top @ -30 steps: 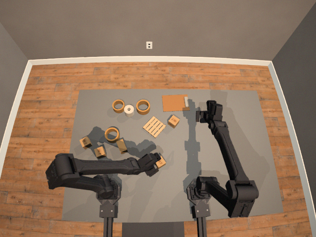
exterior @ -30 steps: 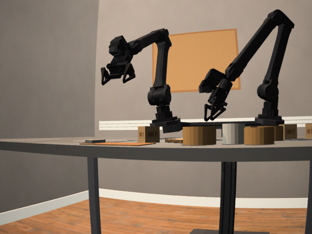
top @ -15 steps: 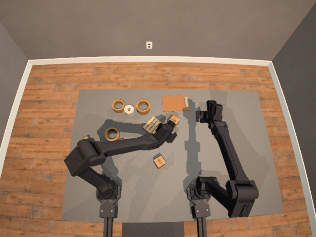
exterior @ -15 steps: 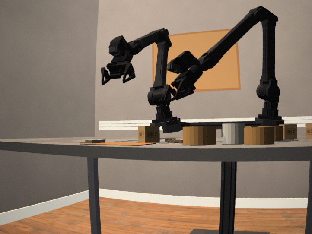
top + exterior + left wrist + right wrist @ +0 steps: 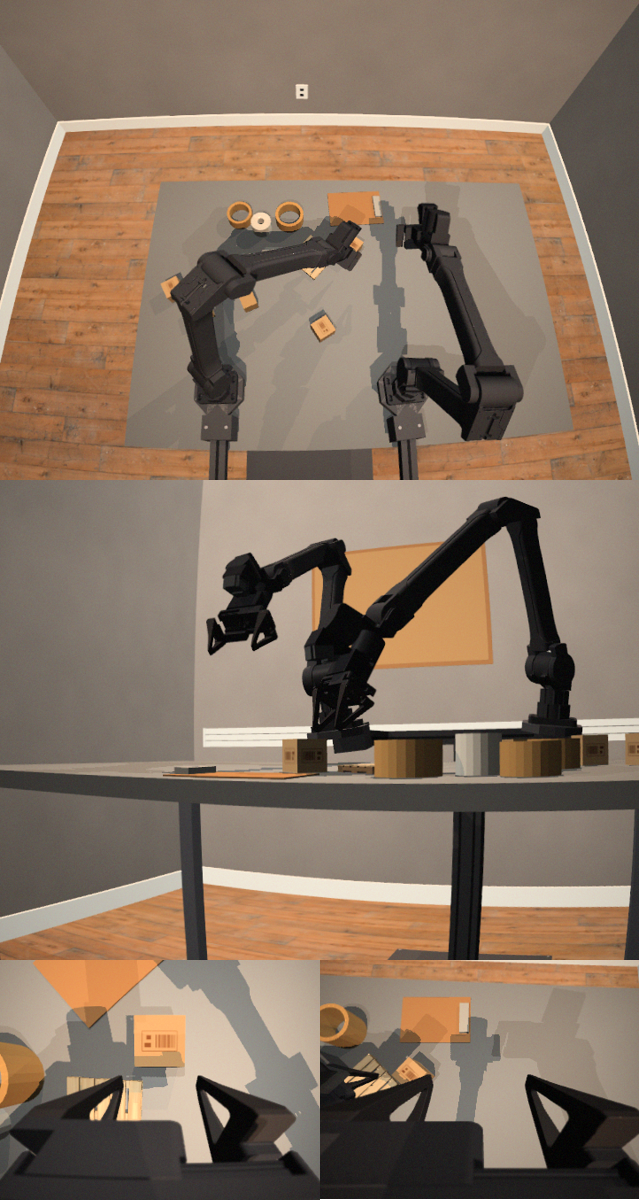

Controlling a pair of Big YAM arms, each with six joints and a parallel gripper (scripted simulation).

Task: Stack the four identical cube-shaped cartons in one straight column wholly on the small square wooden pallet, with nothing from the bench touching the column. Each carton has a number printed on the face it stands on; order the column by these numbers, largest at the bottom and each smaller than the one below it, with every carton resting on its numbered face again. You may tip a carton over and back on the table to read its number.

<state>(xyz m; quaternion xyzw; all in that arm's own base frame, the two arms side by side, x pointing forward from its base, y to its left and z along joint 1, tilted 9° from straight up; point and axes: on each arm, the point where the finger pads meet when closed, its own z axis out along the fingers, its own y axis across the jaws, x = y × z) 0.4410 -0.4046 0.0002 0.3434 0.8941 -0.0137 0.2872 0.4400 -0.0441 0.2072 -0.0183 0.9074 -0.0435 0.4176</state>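
My left hand is 4 cm short of the carton, 3 cm to the left of it and 5 cm above it. Round my left hand: wooden pallet (1 cm ahead, 11 cm to the left, 7 cm below).
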